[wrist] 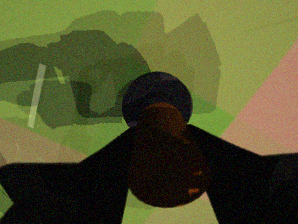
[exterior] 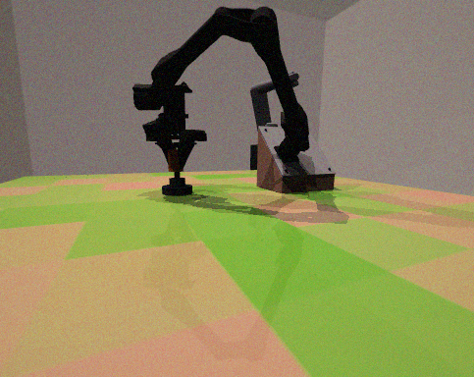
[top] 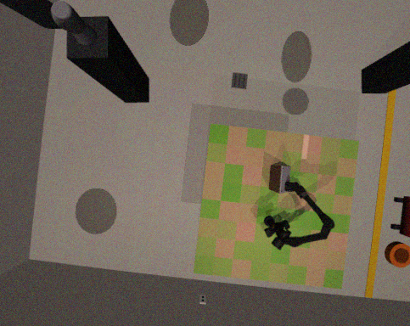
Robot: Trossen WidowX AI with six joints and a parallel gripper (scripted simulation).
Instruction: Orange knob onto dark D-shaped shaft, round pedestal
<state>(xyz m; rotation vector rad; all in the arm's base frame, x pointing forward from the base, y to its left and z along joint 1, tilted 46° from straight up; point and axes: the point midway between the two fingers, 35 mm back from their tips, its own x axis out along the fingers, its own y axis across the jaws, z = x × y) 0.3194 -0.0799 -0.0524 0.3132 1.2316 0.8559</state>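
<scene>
Now: the orange knob 20 mm above my gripper tip. Also, from my gripper tip: dark pedestal: 40 mm below.
</scene>
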